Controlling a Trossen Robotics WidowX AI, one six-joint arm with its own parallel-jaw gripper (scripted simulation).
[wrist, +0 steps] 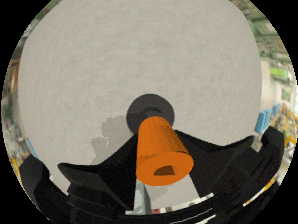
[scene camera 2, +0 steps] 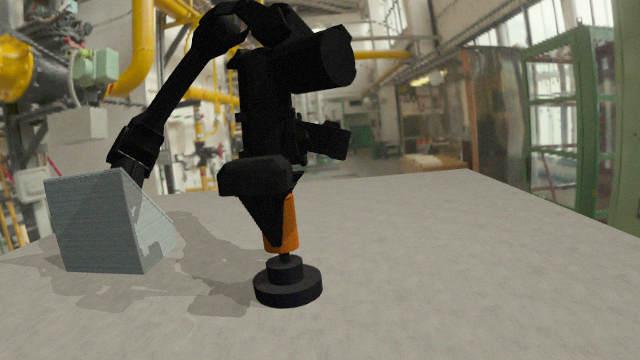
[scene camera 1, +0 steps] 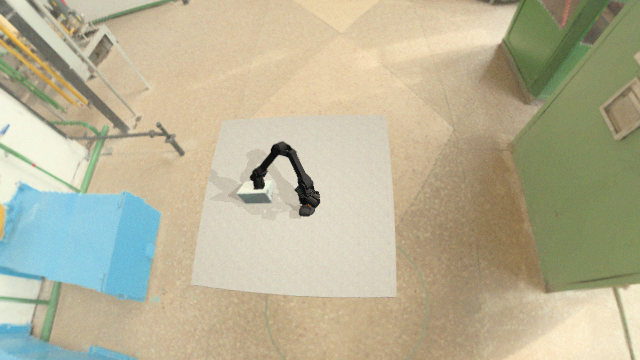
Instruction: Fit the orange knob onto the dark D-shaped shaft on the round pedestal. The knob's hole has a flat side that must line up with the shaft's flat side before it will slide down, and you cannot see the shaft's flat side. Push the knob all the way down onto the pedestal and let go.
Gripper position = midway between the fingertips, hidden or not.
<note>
My gripper (scene camera 2: 280, 239) carries an orange knob (scene camera 2: 290, 243). Also in view: a dark round pedestal (wrist: 146, 106).
The orange knob also shows in the wrist view (wrist: 162, 159). My gripper shows as well in the wrist view (wrist: 155, 135).
</note>
